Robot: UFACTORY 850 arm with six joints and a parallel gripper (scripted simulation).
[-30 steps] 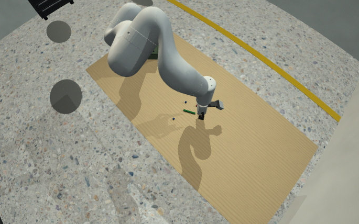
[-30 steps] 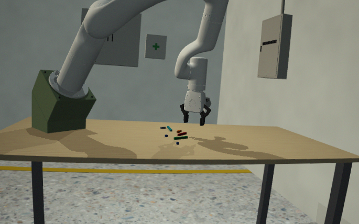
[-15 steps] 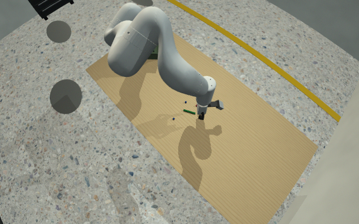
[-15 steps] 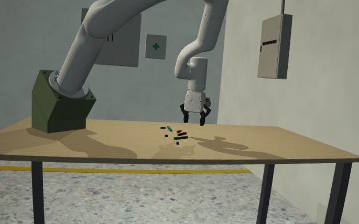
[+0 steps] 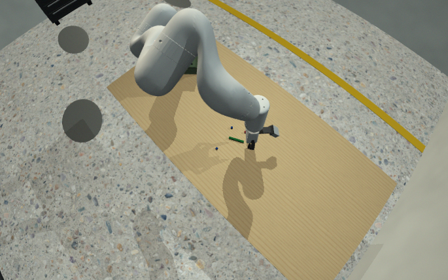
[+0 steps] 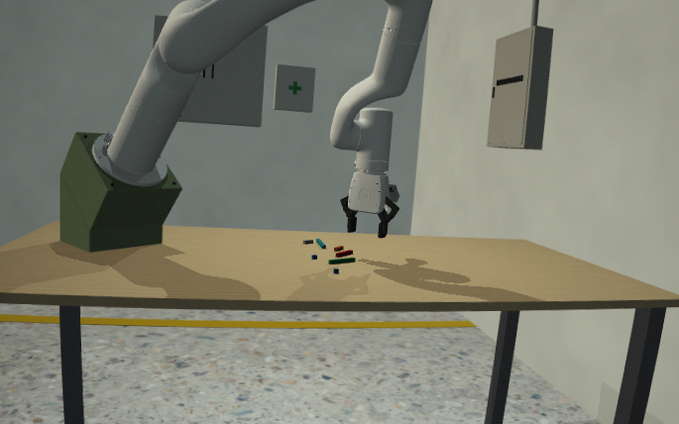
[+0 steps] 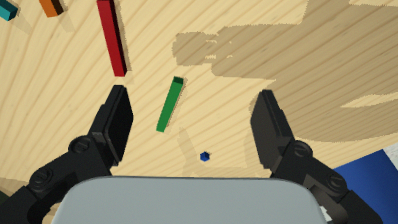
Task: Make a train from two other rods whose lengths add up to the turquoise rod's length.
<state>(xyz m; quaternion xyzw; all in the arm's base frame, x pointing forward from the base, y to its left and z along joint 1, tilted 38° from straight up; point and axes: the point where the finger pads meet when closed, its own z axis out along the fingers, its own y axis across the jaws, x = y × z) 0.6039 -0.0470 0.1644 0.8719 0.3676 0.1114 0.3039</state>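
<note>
Now: the grey rod 10 cm behind my hand, 22 cm to the left of it and 7 cm below it. From my hand the other things lie so: green rod (7 cm behind, 2 cm to the right, 7 cm below); red rod (3 cm behind, 6 cm to the left, 7 cm below); orange rod (3 cm behind, 13 cm to the left, 7 cm below).
</note>
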